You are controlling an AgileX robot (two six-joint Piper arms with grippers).
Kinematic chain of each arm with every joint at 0, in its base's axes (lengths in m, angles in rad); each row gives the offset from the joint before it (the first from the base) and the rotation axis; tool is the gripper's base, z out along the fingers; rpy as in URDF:
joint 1: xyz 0 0 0.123 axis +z
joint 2: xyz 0 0 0 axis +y
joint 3: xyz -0.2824 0 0.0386 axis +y
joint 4: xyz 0.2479 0 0.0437 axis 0.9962 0 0.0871
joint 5: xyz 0 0 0 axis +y
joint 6: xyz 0.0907 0 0.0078 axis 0.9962 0 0.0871
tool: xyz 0 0 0 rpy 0 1.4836 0
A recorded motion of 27 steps. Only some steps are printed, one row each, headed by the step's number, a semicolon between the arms.
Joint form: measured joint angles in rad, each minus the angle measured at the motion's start. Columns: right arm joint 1, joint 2, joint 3, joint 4, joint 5, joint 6; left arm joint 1, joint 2, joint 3, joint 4, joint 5, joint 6.
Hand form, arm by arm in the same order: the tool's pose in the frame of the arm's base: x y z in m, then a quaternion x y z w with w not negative. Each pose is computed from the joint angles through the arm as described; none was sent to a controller.
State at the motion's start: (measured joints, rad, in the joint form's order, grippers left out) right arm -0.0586 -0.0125 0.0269 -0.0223 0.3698 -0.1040; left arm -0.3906 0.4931 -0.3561 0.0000 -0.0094 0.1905
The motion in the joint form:
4: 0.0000 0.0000 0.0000 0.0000 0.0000 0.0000; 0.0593 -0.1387 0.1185 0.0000 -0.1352 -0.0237
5: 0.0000 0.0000 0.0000 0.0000 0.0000 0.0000; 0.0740 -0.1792 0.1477 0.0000 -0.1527 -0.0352
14: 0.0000 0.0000 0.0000 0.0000 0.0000 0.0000; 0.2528 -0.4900 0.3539 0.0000 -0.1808 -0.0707
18: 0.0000 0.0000 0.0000 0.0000 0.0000 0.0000; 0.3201 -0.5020 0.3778 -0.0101 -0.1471 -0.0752
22: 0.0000 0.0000 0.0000 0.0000 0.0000 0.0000; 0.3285 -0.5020 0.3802 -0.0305 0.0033 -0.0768
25: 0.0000 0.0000 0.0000 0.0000 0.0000 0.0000; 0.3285 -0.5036 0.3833 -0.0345 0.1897 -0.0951
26: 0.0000 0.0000 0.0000 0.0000 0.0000 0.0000; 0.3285 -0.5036 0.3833 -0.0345 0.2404 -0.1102
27: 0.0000 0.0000 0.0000 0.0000 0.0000 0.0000; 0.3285 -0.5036 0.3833 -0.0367 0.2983 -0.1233
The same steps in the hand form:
4: 0.0525 -0.0038 0.1714 -0.02421 0.80355 -0.05769 0.59194; 0.0854 -0.0294 0.2820 0.16399 0.64478 -0.06134 0.74405
5: 0.0525 -0.0038 0.1714 -0.02421 0.80355 -0.05769 0.59194; 0.0804 -0.0263 0.2772 0.15300 0.63635 -0.06091 0.75362
14: 0.0525 -0.0038 0.1714 -0.02421 0.80355 -0.05769 0.59194; 0.0528 -0.0073 0.2307 0.07744 0.59792 -0.00718 0.79777
18: 0.0525 -0.0038 0.1714 -0.02421 0.80355 -0.05769 0.59194; 0.0542 -0.0037 0.2203 0.05390 0.61861 0.01414 0.78372
22: 0.0525 -0.0038 0.1714 -0.02421 0.80355 -0.05769 0.59194; 0.0565 -0.0035 0.2060 0.04922 0.67718 0.00781 0.73413
25: 0.0525 -0.0038 0.1714 -0.02421 0.80355 -0.05769 0.59194; 0.0561 -0.0041 0.1881 0.04804 0.74326 -0.00252 0.66727
26: 0.0525 -0.0038 0.1714 -0.02421 0.80355 -0.05769 0.59194; 0.0555 -0.0042 0.1835 0.04396 0.76020 -0.00799 0.64815
27: 0.0525 -0.0038 0.1714 -0.02421 0.80355 -0.05769 0.59194; 0.0545 -0.0043 0.1784 0.03996 0.77887 -0.01349 0.62576

